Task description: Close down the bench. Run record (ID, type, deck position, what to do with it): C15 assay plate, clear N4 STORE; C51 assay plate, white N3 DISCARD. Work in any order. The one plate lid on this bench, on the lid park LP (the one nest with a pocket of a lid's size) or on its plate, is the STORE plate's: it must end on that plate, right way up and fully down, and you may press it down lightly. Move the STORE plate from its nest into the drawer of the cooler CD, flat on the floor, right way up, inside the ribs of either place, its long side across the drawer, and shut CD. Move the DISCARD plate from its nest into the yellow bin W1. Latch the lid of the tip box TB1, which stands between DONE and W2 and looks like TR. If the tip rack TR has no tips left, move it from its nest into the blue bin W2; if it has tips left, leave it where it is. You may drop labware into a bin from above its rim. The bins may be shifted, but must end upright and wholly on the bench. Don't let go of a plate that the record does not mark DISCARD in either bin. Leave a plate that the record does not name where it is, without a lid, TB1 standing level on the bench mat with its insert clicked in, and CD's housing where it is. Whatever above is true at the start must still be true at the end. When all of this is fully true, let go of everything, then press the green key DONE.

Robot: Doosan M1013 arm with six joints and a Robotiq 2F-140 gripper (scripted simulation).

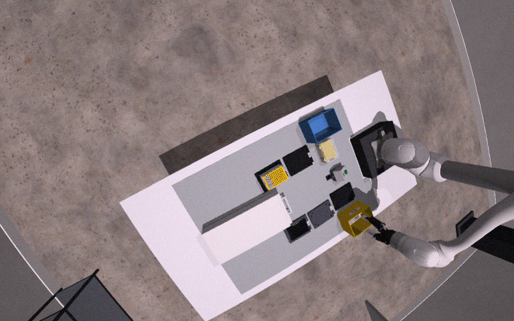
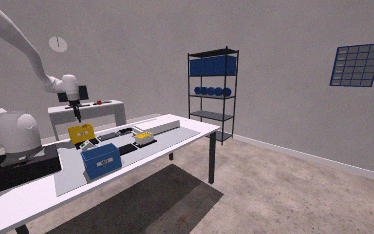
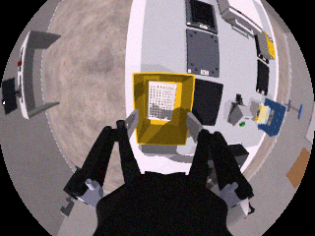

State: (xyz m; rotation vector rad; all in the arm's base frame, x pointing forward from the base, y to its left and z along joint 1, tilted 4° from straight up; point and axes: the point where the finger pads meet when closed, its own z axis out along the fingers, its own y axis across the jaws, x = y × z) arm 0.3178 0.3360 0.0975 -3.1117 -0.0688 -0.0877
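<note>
Now: hand 32 cm to the left of the green key DONE, 10 cm above it and 3 cm past it. Also, from my hand: white plate: 15 cm below; then yellow bin W1: 13 cm below; then dark gridded plate: 37 cm ahead, 15 cm below, 12 cm to the right.
</note>
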